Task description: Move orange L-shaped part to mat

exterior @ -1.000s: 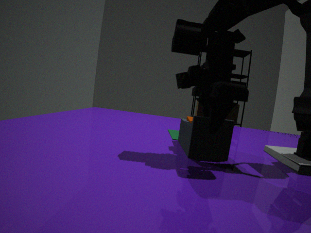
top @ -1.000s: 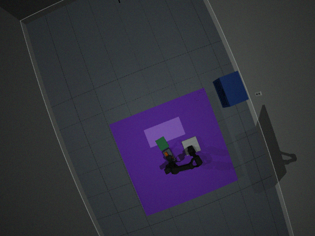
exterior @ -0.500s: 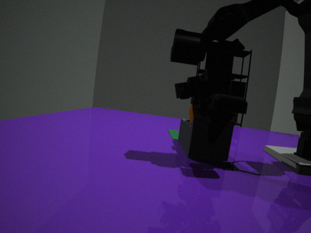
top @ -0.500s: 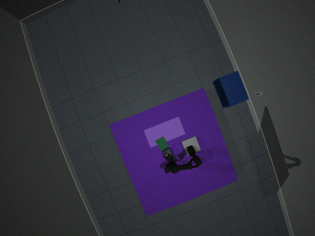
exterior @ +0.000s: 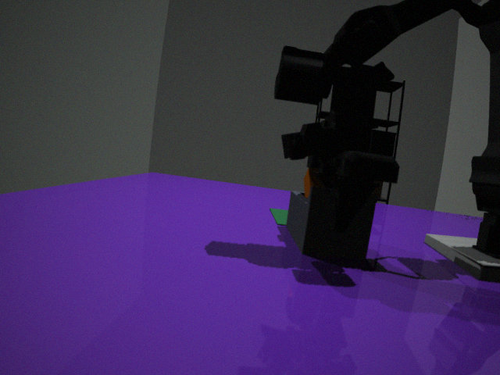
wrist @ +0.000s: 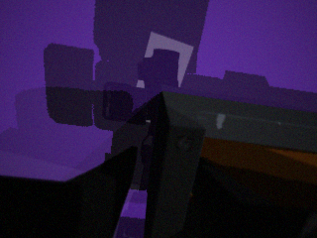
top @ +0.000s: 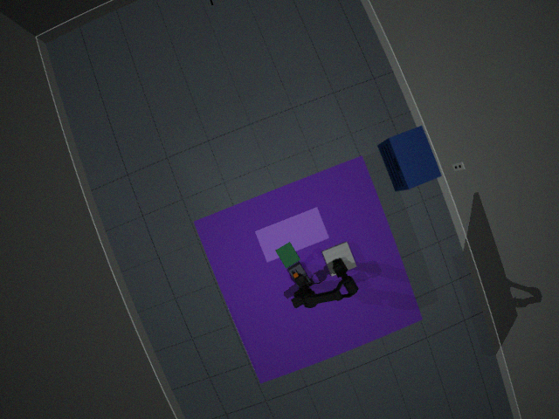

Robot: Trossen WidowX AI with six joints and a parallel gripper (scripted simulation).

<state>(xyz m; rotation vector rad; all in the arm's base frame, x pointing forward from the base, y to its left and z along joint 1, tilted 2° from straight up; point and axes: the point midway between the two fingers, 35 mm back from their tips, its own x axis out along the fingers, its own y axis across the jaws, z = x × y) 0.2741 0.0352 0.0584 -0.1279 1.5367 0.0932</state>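
My gripper tip is 5 cm to the left of the orange L-shaped part and 1 cm below it. Also, from my gripper tip: green mat: 3 cm ahead, 22 cm to the right, 5 cm below.
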